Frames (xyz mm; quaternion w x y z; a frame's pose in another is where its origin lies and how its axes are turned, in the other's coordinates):
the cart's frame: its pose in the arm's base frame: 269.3 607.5 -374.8 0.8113 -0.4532 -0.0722 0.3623
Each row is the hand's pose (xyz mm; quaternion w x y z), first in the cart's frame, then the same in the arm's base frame.
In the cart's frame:
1: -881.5 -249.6 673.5 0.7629 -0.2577 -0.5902 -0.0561
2: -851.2 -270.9 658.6 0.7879 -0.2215 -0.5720 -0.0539
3: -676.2 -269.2 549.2 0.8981 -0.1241 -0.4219 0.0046
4: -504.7 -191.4 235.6 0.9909 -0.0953 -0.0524 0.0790
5: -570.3 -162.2 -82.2 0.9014 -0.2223 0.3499 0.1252
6: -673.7 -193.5 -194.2 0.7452 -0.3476 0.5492 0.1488
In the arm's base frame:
1: -541.3 410.1 397.8 0.4799 -0.3369 -0.6527 0.4798
2: -501.5 412.7 399.6 0.5171 -0.3257 -0.6256 0.4850
3: -326.4 452.9 297.9 0.6402 -0.3552 -0.4500 0.5113
4: -102.6 376.2 18.9 0.7283 -0.5131 -0.1128 0.4400
5: -24.0 125.8 -174.2 0.6104 -0.7246 0.1950 0.2535
6: -32.9 -28.5 -192.5 0.4328 -0.8295 0.3333 0.1167

